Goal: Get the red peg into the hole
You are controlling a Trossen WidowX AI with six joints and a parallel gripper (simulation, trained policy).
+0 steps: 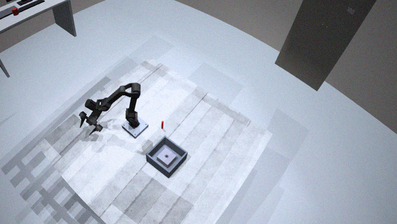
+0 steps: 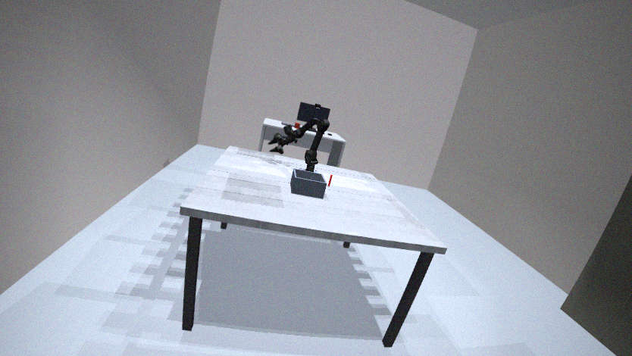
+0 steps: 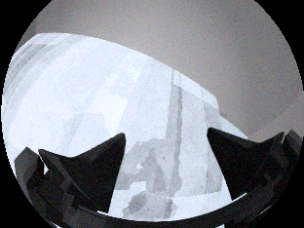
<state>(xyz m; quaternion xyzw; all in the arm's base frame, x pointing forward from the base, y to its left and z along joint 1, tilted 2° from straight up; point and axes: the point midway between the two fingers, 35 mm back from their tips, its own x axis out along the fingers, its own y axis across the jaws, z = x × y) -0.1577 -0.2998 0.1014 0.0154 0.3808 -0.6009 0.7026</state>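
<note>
Now: gripper tip 46 cm to the right of the red peg, 31 cm short of it and 7 cm above it. The rest, counted from my gripper tip: dark box (50 cm ahead, 30 cm to the left, 8 cm below); grey plate (50 cm ahead, 30 cm to the left, 6 cm below).
</note>
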